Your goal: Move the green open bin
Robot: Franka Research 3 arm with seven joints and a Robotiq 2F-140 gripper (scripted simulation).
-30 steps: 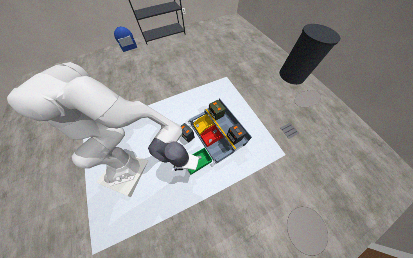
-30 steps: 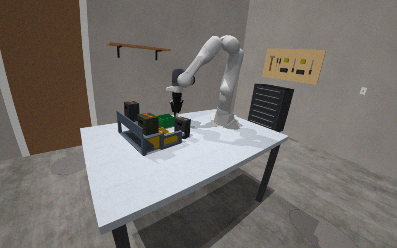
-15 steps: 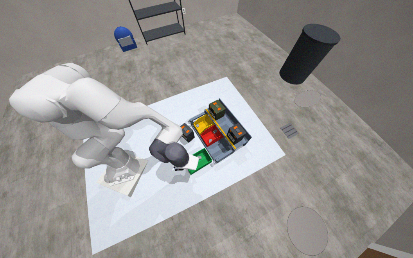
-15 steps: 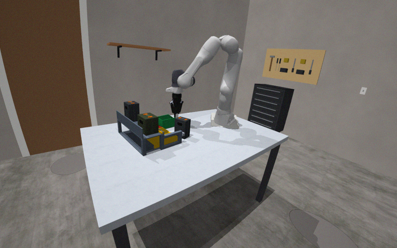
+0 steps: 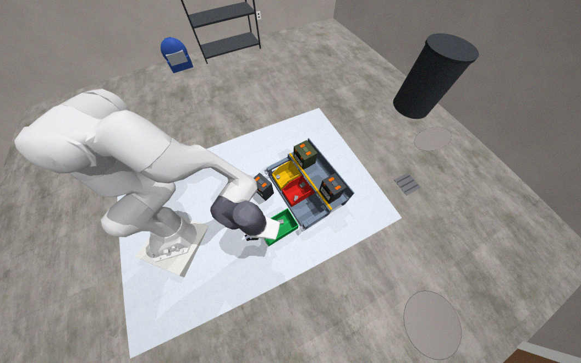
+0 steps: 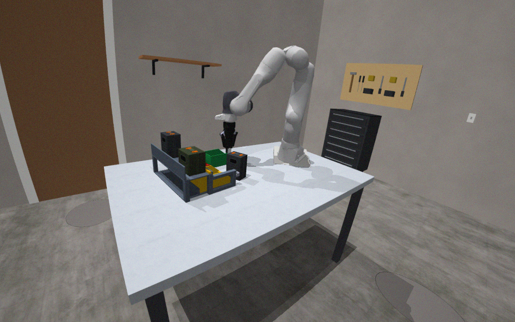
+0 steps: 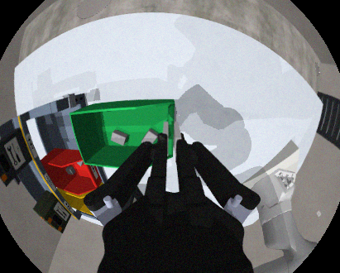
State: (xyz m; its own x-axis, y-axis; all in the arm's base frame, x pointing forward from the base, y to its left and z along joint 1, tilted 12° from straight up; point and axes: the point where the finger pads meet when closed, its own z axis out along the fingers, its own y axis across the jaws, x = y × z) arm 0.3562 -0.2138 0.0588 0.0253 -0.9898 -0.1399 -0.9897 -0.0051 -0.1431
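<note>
My hand is 80 mm short of the green open bin and 20 mm above it. Round my hand: red bin 280 mm ahead, 120 mm to the left, 10 mm below; then black box 370 mm ahead, 10 mm to the left, 110 mm above; then yellow bin 280 mm ahead, 230 mm to the left, 10 mm below.
</note>
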